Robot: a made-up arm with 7 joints. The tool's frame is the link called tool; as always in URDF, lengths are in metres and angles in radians. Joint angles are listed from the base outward.
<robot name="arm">
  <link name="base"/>
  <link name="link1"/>
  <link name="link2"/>
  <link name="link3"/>
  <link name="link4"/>
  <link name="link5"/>
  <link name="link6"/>
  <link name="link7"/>
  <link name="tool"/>
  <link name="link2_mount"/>
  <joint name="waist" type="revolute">
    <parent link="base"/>
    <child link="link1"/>
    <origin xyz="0.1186 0.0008 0.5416" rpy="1.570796 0 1.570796"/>
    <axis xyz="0 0 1"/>
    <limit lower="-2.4" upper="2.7"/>
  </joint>
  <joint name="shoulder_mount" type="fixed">
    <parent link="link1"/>
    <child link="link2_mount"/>
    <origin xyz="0.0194 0.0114 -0.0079" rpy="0 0 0"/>
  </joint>
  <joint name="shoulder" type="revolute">
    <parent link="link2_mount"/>
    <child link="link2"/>
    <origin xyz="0.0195 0.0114 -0.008" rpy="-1.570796 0 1.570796"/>
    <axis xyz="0 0 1"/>
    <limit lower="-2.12" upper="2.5"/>
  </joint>
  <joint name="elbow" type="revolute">
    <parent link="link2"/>
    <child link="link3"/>
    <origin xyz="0.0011 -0.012 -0.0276" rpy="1.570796 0 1.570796"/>
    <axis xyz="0 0 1"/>
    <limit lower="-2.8" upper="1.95"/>
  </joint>
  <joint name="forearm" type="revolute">
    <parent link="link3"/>
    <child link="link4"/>
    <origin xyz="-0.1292 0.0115 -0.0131" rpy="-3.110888 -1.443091 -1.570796"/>
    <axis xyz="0 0 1"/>
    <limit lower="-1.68" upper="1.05"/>
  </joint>
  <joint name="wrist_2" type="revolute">
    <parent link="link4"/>
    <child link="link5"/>
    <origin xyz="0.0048 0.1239 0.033" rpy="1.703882 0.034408 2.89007"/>
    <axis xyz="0 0 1"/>
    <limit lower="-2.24" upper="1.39"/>
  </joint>
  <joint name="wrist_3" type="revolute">
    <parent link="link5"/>
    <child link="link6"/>
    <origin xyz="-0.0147 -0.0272 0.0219" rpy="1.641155 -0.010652 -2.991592"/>
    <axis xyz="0 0 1"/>
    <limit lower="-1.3" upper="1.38"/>
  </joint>
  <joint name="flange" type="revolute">
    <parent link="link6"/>
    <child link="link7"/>
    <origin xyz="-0.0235 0.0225 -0.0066" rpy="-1.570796 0 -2.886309"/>
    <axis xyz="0 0 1"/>
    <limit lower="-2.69" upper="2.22"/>
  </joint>
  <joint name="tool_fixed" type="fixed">
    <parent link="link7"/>
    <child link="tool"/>
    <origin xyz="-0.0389 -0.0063 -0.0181" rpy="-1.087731 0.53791 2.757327"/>
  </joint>
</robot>
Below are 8 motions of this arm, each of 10 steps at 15 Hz.
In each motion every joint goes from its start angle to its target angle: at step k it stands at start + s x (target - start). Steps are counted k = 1, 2, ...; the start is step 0. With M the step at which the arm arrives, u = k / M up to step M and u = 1 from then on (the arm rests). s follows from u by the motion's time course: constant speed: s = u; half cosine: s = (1 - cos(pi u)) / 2; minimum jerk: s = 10 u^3 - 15 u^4 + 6 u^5.
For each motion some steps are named. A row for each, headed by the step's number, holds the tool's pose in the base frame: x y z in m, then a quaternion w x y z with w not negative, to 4 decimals.
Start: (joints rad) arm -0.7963 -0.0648 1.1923 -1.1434 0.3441 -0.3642 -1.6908
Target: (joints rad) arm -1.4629 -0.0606 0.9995 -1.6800 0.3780 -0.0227 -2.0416
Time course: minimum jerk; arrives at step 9
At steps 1, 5, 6, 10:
1: 0.2274 0.3049 0.4851 0.7174 0.5957 0.2573 0.2536
5: 0.2200 0.2579 0.4199 0.7681 0.4561 0.3631 0.2650
6: 0.2151 0.2394 0.4031 0.7798 0.4055 0.3977 0.2634
10: 0.2084 0.2169 0.3866 0.7896 0.3452 0.4368 0.2580

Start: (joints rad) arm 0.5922 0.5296 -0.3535 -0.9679 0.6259 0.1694 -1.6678
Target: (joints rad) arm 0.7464 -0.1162 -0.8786 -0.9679 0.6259 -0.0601 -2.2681
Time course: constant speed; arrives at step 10
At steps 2, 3, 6, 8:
2: 0.2862 -0.1817 0.7003 0.3521 0.8777 -0.2951 -0.1366
3: 0.2944 -0.1851 0.6788 0.3333 0.8897 -0.2720 -0.1529
6: 0.3094 -0.1893 0.6149 0.2786 0.9155 -0.2105 -0.1999
8: 0.3116 -0.1884 0.5749 0.2457 0.9254 -0.1756 -0.2289

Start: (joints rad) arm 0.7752 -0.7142 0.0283 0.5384 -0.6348 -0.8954 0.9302
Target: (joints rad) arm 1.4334 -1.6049 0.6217 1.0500 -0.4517 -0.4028 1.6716
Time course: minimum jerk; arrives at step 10
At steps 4, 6, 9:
4: 0.1784 0.3218 0.5204 0.7521 -0.2206 -0.5796 0.2231
6: 0.0253 0.3085 0.6383 0.6404 0.0442 -0.6703 0.3724
9: -0.0755 0.2063 0.7229 0.4383 0.2717 -0.7576 0.4001

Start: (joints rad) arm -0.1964 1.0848 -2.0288 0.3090 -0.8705 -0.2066 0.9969
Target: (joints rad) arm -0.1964 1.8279 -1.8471 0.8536 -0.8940 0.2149 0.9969
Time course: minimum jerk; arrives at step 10
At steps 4, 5, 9, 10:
4: 0.1623 -0.2326 0.5041 0.5725 -0.5612 0.1330 -0.5828
5: 0.1954 -0.2224 0.5176 0.6440 -0.5098 0.0635 -0.5668
9: 0.2566 -0.1782 0.5823 0.7774 -0.3940 -0.1435 -0.4688
10: 0.2572 -0.1773 0.5836 0.7789 -0.3924 -0.1472 -0.4665

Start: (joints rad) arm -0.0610 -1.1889 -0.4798 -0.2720 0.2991 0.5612 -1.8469
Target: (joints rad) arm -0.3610 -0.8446 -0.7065 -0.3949 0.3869 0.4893 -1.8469
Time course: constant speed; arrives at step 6
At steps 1, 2, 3, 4, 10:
1: 0.2152 -0.1304 0.3395 0.4304 0.0957 0.3570 -0.8235
2: 0.2289 -0.1468 0.3609 0.4508 0.1168 0.3039 -0.8311
3: 0.2413 -0.1609 0.3845 0.4711 0.1368 0.2501 -0.8347
4: 0.2523 -0.1725 0.4099 0.4914 0.1555 0.1958 -0.8343
10: 0.2697 -0.1876 0.4646 0.5311 0.1891 0.0870 -0.8213

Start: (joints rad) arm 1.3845 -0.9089 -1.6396 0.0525 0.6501 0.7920 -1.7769
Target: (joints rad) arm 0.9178 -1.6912 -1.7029 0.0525 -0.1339 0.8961 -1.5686
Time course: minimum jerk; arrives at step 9
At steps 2, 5, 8, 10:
2: 0.0247 -0.0524 0.3235 0.0722 -0.1712 -0.6863 0.7032
5: 0.0404 -0.1603 0.3821 0.0965 -0.2360 0.5949 -0.7623
8: 0.0806 -0.2046 0.4365 0.1257 -0.5317 0.4538 -0.7039
10: 0.0820 -0.2054 0.4380 0.1253 -0.5400 0.4489 -0.7009

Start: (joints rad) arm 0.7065 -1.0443 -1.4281 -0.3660 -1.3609 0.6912 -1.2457
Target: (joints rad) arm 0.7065 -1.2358 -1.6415 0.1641 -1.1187 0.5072 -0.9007
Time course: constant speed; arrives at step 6
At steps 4, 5, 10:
4: 0.1548 -0.1995 0.4241 0.2126 -0.8304 0.3587 -0.3696
5: 0.1359 -0.2072 0.4223 0.2022 -0.8325 0.3992 -0.3267
10: 0.1165 -0.2140 0.4229 0.1901 -0.8305 0.4384 -0.2863

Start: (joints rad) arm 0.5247 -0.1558 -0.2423 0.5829 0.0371 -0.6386 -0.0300
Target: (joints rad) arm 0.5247 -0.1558 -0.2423 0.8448 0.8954 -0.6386 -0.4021
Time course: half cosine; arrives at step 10
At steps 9, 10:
9: 0.3265 0.0207 0.3949 0.6344 0.2007 0.1681 -0.7273
10: 0.3244 0.0216 0.3932 0.6251 0.2082 0.1751 -0.7317

